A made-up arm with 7 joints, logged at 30 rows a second.
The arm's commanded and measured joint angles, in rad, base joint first. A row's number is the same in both.
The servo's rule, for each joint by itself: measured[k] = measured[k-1] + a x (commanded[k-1-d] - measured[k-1]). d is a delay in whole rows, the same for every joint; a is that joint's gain. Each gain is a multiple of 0.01, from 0.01 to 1. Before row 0 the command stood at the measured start. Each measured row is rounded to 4 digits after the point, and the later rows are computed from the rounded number. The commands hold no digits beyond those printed.
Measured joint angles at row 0: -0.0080 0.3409 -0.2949 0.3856 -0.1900 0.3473 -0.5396
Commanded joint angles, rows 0 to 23: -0.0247 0.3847 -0.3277 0.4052 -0.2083 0.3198 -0.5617; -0.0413 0.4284 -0.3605 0.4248 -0.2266 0.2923 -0.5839; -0.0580 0.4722 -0.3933 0.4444 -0.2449 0.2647 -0.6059; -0.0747 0.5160 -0.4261 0.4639 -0.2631 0.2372 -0.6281; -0.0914 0.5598 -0.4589 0.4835 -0.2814 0.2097 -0.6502; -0.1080 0.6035 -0.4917 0.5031 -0.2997 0.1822 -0.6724; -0.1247 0.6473 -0.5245 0.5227 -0.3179 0.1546 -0.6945; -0.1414 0.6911 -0.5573 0.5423 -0.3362 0.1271 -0.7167; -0.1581 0.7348 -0.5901 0.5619 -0.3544 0.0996 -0.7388; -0.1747 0.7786 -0.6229 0.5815 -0.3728 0.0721 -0.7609; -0.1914 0.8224 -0.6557 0.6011 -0.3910 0.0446 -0.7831; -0.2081 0.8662 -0.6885 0.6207 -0.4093 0.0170 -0.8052; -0.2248 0.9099 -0.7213 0.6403 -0.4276 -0.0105 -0.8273; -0.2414 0.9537 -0.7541 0.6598 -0.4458 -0.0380 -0.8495; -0.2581 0.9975 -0.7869 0.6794 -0.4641 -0.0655 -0.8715; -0.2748 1.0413 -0.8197 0.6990 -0.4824 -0.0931 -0.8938; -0.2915 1.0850 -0.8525 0.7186 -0.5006 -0.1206 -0.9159; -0.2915 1.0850 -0.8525 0.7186 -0.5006 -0.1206 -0.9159; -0.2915 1.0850 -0.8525 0.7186 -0.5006 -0.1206 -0.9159; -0.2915 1.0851 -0.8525 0.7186 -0.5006 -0.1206 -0.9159; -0.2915 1.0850 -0.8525 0.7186 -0.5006 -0.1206 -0.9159; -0.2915 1.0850 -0.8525 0.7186 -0.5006 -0.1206 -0.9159; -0.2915 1.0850 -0.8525 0.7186 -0.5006 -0.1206 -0.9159; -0.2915 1.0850 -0.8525 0.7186 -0.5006 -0.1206 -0.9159
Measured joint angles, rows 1 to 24: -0.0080 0.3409 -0.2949 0.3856 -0.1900 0.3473 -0.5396; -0.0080 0.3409 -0.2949 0.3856 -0.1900 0.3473 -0.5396; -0.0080 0.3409 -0.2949 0.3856 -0.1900 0.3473 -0.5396; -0.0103 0.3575 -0.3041 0.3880 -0.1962 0.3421 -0.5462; -0.0146 0.3844 -0.3199 0.3924 -0.2065 0.3326 -0.5575; -0.0207 0.4178 -0.3405 0.3986 -0.2196 0.3197 -0.5720; -0.0283 0.4551 -0.3645 0.4064 -0.2344 0.3040 -0.5888; -0.0371 0.4949 -0.3909 0.4157 -0.2504 0.2861 -0.6072; -0.0470 0.5362 -0.4191 0.4262 -0.2672 0.2664 -0.6268; -0.0579 0.5784 -0.4486 0.4378 -0.2844 0.2452 -0.6471; -0.0696 0.6212 -0.4790 0.4503 -0.3020 0.2228 -0.6680; -0.0820 0.6644 -0.5101 0.4637 -0.3198 0.1994 -0.6892; -0.0950 0.7078 -0.5417 0.4778 -0.3378 0.1752 -0.7107; -0.1085 0.7513 -0.5736 0.4926 -0.3559 0.1504 -0.7324; -0.1224 0.7950 -0.6058 0.5080 -0.3741 0.1251 -0.7542; -0.1367 0.8387 -0.6381 0.5239 -0.3923 0.0993 -0.7761; -0.1514 0.8824 -0.6706 0.5402 -0.4105 0.0732 -0.7981; -0.1663 0.9261 -0.7032 0.5569 -0.4287 0.0468 -0.8201; -0.1815 0.9699 -0.7358 0.5740 -0.4470 0.0202 -0.8422; -0.1969 1.0136 -0.7685 0.5914 -0.4652 -0.0066 -0.8643; -0.2101 1.0407 -0.7920 0.6067 -0.4772 -0.0283 -0.8798; -0.2215 1.0575 -0.8089 0.6201 -0.4852 -0.0458 -0.8906; -0.2313 1.0680 -0.8211 0.6319 -0.4904 -0.0600 -0.8982; -0.2397 1.0745 -0.8299 0.6423 -0.4939 -0.0715 -0.9035
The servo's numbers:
d 3
a 0.14 0.38 0.28 0.12 0.34 0.19 0.30

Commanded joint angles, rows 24 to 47: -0.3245 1.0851 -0.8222 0.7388 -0.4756 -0.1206 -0.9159; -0.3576 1.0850 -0.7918 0.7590 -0.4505 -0.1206 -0.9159; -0.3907 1.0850 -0.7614 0.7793 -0.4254 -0.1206 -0.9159; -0.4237 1.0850 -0.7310 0.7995 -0.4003 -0.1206 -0.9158; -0.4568 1.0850 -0.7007 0.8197 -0.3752 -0.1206 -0.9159; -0.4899 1.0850 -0.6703 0.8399 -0.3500 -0.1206 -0.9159; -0.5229 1.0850 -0.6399 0.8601 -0.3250 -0.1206 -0.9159; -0.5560 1.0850 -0.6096 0.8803 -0.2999 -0.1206 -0.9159; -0.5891 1.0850 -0.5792 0.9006 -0.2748 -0.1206 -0.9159; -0.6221 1.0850 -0.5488 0.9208 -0.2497 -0.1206 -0.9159; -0.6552 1.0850 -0.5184 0.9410 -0.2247 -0.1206 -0.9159; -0.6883 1.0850 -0.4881 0.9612 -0.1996 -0.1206 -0.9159; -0.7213 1.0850 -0.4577 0.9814 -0.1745 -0.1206 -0.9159; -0.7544 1.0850 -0.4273 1.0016 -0.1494 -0.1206 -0.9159; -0.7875 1.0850 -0.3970 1.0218 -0.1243 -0.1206 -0.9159; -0.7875 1.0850 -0.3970 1.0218 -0.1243 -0.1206 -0.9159; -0.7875 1.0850 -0.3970 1.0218 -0.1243 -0.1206 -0.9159; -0.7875 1.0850 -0.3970 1.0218 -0.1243 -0.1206 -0.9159; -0.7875 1.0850 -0.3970 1.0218 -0.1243 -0.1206 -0.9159; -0.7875 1.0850 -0.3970 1.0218 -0.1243 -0.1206 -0.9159; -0.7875 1.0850 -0.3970 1.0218 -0.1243 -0.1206 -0.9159; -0.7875 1.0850 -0.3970 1.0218 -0.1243 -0.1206 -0.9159; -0.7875 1.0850 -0.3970 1.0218 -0.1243 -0.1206 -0.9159; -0.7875 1.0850 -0.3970 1.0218 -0.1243 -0.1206 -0.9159
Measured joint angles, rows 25 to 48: -0.2470 1.0785 -0.8362 0.6515 -0.4962 -0.0808 -0.9072; -0.2532 1.0810 -0.8408 0.6596 -0.4977 -0.0884 -0.9098; -0.2586 1.0825 -0.8441 0.6667 -0.4987 -0.0945 -0.9116; -0.2678 1.0835 -0.8380 0.6754 -0.4908 -0.0995 -0.9129; -0.2804 1.0841 -0.8251 0.6854 -0.4771 -0.1035 -0.9138; -0.2958 1.0844 -0.8073 0.6967 -0.4595 -0.1067 -0.9144; -0.3137 1.0846 -0.7859 0.7090 -0.4394 -0.1093 -0.9148; -0.3337 1.0848 -0.7620 0.7223 -0.4176 -0.1114 -0.9151; -0.3556 1.0849 -0.7363 0.7364 -0.3946 -0.1131 -0.9153; -0.3790 1.0849 -0.7093 0.7512 -0.3709 -0.1145 -0.9155; -0.4038 1.0849 -0.6814 0.7667 -0.3468 -0.1157 -0.9156; -0.4297 1.0849 -0.6528 0.7828 -0.3223 -0.1166 -0.9157; -0.4566 1.0849 -0.6237 0.7994 -0.2976 -0.1174 -0.9158; -0.4844 1.0849 -0.5942 0.8164 -0.2728 -0.1180 -0.9158; -0.5129 1.0849 -0.5645 0.8338 -0.2479 -0.1185 -0.9158; -0.5421 1.0849 -0.5346 0.8515 -0.2229 -0.1189 -0.9158; -0.5718 1.0849 -0.5046 0.8695 -0.1979 -0.1192 -0.9158; -0.6020 1.0849 -0.4745 0.8878 -0.1729 -0.1195 -0.9158; -0.6280 1.0849 -0.4528 0.9039 -0.1564 -0.1197 -0.9158; -0.6503 1.0849 -0.4372 0.9180 -0.1455 -0.1199 -0.9158; -0.6695 1.0849 -0.4259 0.9305 -0.1383 -0.1200 -0.9158; -0.6860 1.0849 -0.4178 0.9415 -0.1335 -0.1201 -0.9158; -0.7002 1.0849 -0.4120 0.9511 -0.1304 -0.1202 -0.9158; -0.7124 1.0849 -0.4078 0.9596 -0.1283 -0.1203 -0.9158
